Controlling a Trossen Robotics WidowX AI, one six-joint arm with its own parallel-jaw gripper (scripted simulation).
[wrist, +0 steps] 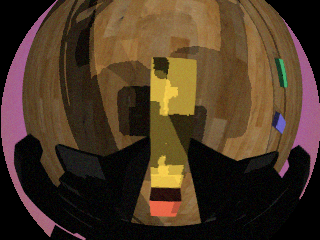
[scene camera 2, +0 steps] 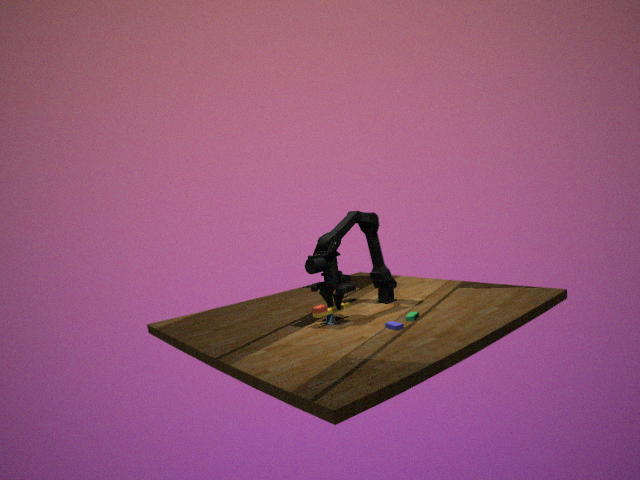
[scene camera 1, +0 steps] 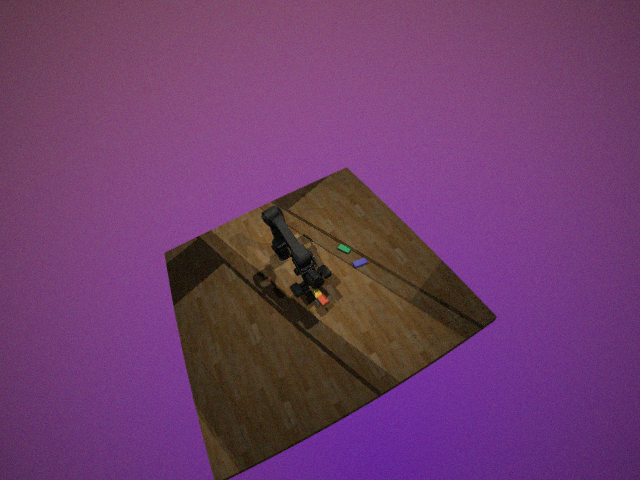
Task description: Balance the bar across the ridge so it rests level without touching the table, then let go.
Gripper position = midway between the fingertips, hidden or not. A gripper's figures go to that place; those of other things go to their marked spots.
Labels:
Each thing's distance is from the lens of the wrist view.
gripper point(wrist: 169, 141): 0.10 m
bar point(wrist: 173, 81): 0.08 m

